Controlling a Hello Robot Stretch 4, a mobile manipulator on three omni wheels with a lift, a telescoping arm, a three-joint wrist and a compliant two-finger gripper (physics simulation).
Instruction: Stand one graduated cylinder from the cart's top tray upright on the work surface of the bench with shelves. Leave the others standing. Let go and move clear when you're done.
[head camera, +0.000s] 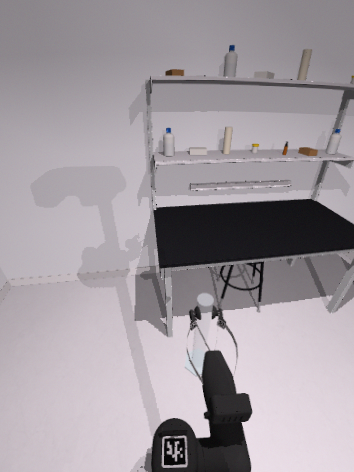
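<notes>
A clear graduated cylinder (204, 330) is upright between the two fingertips of my gripper (205, 315). The gripper is shut on it near its upper part. Its pale blue base shows lower down, partly behind a finger. The cylinder is held in front of the bench with shelves (165, 266), near its left front leg in the view. The bench's black work surface (250, 230) shows beyond and above the cylinder in the view. The cart and the other cylinders do not show.
Bottles, boxes and small jars stand on the lower shelf (255, 156) and the upper shelf (200, 79). A stool (261, 280) stands under the bench. A light bar (240, 185) runs below the lower shelf. A wall (65, 125) is behind and left.
</notes>
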